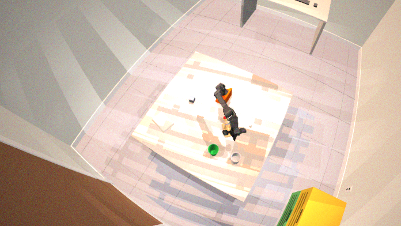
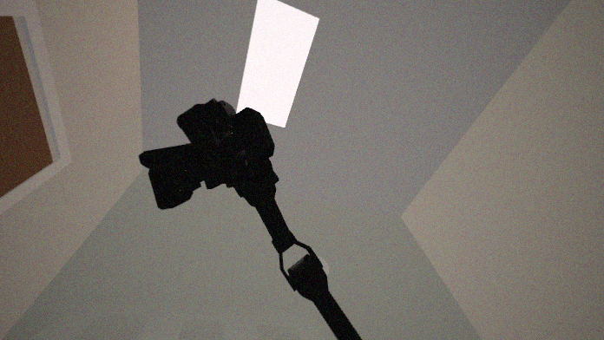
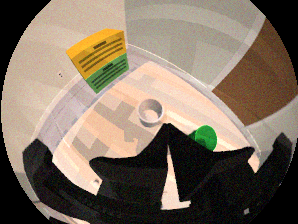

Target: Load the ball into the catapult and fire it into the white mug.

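My gripper tip is now 25 cm past the red ball, 21 cm above it and 19 cm to the left of it. Also, from my gripper tip: green cup 24 cm below, 15 cm to the right, 9 cm ahead; wooden catapult 22 cm below, 21 cm behind, 14 cm to the right; white mug 24 cm below, 7 cm ahead, 6 cm to the left.
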